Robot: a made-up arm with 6 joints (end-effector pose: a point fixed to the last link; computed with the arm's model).
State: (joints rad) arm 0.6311 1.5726 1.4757 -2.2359 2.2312 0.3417
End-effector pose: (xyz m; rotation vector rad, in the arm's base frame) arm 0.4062 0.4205 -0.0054 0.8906 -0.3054 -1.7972
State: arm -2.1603 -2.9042 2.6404 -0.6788 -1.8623 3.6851
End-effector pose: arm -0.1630 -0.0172 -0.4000 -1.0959 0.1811 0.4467
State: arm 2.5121 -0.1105 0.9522 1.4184 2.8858 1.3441
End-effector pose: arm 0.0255 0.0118 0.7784 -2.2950 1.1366 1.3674
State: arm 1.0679 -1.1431 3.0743 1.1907 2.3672 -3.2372
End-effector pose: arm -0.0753 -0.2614 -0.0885 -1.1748 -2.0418 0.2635
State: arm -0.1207 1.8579 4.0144 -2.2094 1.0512 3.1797
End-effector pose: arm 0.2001 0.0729 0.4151 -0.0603 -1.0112 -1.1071
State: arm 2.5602 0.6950 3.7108 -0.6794 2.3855 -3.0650
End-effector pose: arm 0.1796 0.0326 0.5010 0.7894 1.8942 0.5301
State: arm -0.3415 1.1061 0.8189 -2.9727 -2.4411 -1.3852
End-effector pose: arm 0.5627 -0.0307 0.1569 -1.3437 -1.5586 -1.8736
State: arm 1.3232 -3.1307 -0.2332 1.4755 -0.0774 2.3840
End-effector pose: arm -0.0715 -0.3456 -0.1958 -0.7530 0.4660 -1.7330
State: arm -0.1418 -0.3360 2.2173 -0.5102 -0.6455 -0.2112
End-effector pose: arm -0.3283 -0.0958 0.6508 -0.0047 -1.7768 0.6866
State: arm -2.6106 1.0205 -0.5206 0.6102 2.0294 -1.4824
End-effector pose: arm -0.3535 -0.0538 -0.0235 0.4863 -1.5325 -1.2418
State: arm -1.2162 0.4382 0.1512 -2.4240 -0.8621 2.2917
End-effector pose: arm 0.2502 -0.3247 0.2043 -0.0202 -0.3929 -0.6224
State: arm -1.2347 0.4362 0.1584 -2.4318 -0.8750 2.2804
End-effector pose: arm 0.2455 -0.3305 0.2080 -0.0209 -0.4163 -0.6301
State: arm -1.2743 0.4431 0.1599 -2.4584 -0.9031 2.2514
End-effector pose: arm 0.2353 -0.3407 0.2089 0.0055 -0.4609 -0.6525
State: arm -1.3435 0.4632 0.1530 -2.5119 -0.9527 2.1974
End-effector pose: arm 0.2167 -0.3567 0.2056 0.0666 -0.5394 -0.6954
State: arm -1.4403 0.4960 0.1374 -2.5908 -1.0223 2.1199
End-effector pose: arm 0.1885 -0.3771 0.1983 0.1511 -0.6571 -0.7564
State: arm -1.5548 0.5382 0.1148 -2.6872 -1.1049 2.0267
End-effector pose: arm 0.1518 -0.3986 0.1881 0.2374 -0.8106 -0.8271
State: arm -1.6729 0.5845 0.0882 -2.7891 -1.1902 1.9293
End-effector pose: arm 0.1099 -0.4172 0.1761 0.3038 -0.9842 -0.8964
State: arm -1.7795 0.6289 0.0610 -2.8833 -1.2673 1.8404
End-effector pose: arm 0.0688 -0.4300 0.1638 0.3407 -1.1523 -0.9550
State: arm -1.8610 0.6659 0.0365 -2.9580 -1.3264 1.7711
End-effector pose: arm 0.0357 -0.4365 0.1525 0.3550 -1.2876 -0.9985
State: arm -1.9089 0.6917 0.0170 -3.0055 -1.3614 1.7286
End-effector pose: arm 0.0158 -0.4384 0.1434 0.3627 -1.3717 -1.0275
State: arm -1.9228 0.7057 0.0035 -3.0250 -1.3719 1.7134
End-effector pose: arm 0.0105 -0.4376 0.1369 0.3768 -1.4016 -1.0447
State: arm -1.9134 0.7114 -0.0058 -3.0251 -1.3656 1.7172
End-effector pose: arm 0.0153 -0.4355 0.1325 0.3985 -1.3931 -1.0544
